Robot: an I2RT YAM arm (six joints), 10 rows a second.
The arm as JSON. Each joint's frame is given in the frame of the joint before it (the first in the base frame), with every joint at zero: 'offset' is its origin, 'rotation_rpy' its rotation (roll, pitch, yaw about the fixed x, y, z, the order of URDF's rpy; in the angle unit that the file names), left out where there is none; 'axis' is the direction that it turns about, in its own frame. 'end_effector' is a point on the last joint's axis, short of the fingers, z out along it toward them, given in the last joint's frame.
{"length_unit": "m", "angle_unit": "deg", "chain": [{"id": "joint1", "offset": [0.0, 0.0, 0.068], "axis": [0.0, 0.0, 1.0]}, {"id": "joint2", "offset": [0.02, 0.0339, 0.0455], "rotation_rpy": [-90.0, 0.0, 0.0], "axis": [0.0, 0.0, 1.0]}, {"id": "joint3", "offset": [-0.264, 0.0, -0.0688], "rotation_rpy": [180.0, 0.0, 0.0], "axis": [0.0, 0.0, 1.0]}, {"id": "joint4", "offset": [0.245, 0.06, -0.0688], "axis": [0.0, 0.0, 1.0]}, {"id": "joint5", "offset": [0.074, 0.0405, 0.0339], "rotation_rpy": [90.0, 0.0, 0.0], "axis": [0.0, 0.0, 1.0]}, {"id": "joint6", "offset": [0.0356, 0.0, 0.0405], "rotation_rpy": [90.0, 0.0, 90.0], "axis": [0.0, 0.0, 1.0]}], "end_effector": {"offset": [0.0, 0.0, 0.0], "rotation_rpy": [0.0, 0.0, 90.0]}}
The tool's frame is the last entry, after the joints.
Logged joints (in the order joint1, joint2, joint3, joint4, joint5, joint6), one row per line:
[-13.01, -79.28, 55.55, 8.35, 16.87, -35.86]
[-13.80, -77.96, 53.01, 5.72, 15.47, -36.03]
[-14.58, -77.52, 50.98, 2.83, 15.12, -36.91]
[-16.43, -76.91, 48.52, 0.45, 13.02, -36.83]
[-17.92, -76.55, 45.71, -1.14, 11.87, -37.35]
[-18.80, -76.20, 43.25, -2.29, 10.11, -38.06]
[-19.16, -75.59, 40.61, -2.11, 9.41, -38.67]
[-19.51, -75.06, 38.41, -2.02, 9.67, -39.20]
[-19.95, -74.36, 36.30, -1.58, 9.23, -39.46]
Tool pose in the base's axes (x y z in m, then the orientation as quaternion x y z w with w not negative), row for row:
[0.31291, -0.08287, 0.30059, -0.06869, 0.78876, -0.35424, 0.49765]
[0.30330, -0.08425, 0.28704, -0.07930, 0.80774, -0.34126, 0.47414]
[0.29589, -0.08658, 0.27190, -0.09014, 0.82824, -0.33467, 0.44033]
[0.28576, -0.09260, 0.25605, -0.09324, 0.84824, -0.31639, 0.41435]
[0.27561, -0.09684, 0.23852, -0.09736, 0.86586, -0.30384, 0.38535]
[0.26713, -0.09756, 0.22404, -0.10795, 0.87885, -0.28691, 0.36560]
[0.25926, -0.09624, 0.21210, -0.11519, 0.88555, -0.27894, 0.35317]
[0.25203, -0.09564, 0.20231, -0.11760, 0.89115, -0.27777, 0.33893]
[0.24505, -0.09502, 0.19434, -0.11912, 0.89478, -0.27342, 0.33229]
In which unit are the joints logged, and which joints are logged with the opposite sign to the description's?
The joints are logged in degrees. Opposite sign: joint2.
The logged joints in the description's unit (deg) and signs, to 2 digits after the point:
[-13.01, 79.28, 55.55, 8.35, 16.87, -35.86]
[-13.80, 77.96, 53.01, 5.72, 15.47, -36.03]
[-14.58, 77.52, 50.98, 2.83, 15.12, -36.91]
[-16.43, 76.91, 48.52, 0.45, 13.02, -36.83]
[-17.92, 76.55, 45.71, -1.14, 11.87, -37.35]
[-18.80, 76.20, 43.25, -2.29, 10.11, -38.06]
[-19.16, 75.59, 40.61, -2.11, 9.41, -38.67]
[-19.51, 75.06, 38.41, -2.02, 9.67, -39.20]
[-19.95, 74.36, 36.30, -1.58, 9.23, -39.46]

